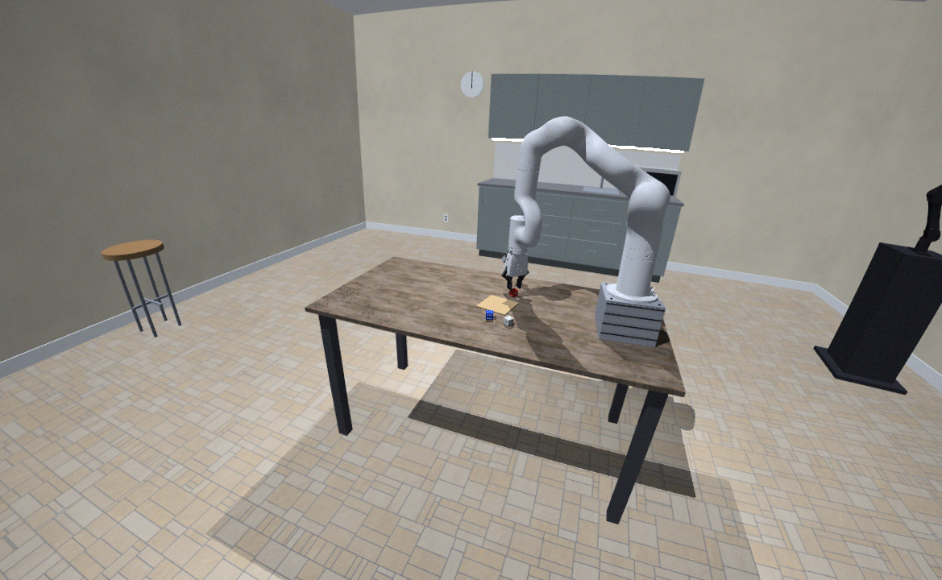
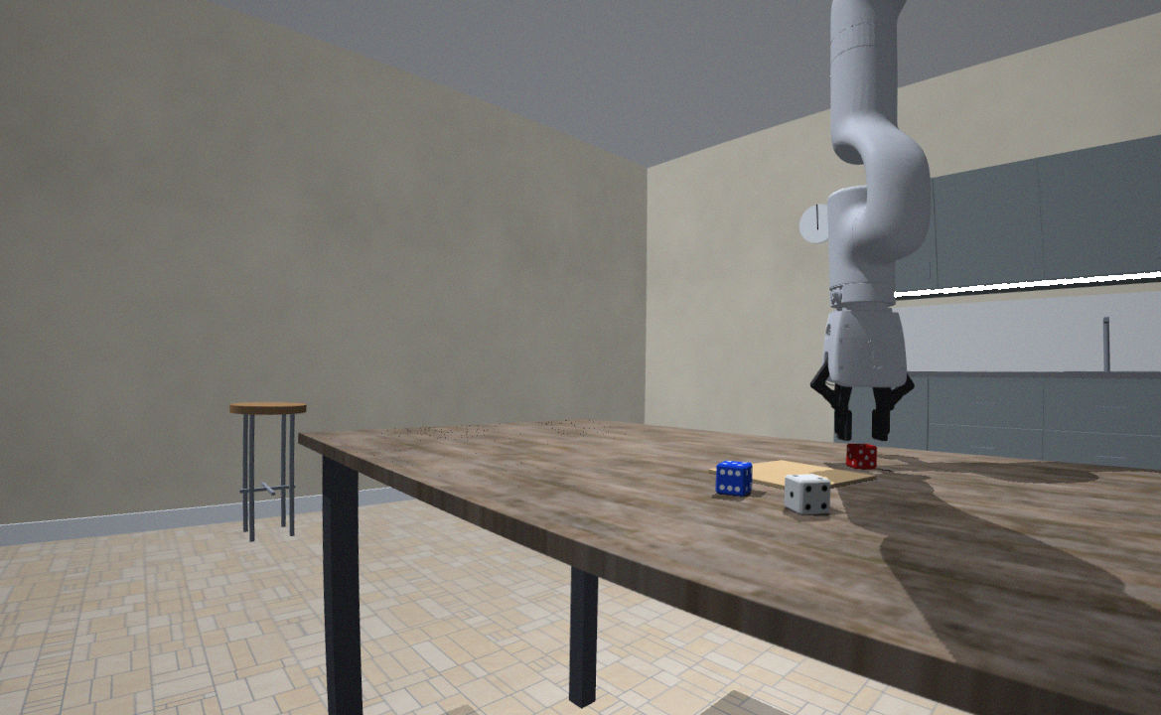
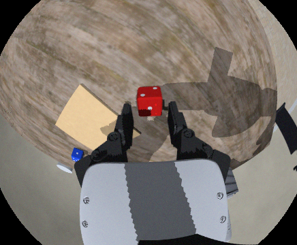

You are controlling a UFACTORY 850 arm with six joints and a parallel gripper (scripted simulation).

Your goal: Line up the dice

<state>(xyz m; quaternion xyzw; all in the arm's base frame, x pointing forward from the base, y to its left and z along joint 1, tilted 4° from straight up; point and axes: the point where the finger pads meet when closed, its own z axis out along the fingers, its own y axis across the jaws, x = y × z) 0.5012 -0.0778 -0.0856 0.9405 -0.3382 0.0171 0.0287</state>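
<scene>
Right now the red die is 40 mm below my hand. Also, from my hand: tan mat 130 mm to the left, 50 mm below, 30 mm ahead; blue die 260 mm to the left, 40 mm below, 10 mm ahead; white die 270 mm to the left, 80 mm behind, 40 mm below.
</scene>
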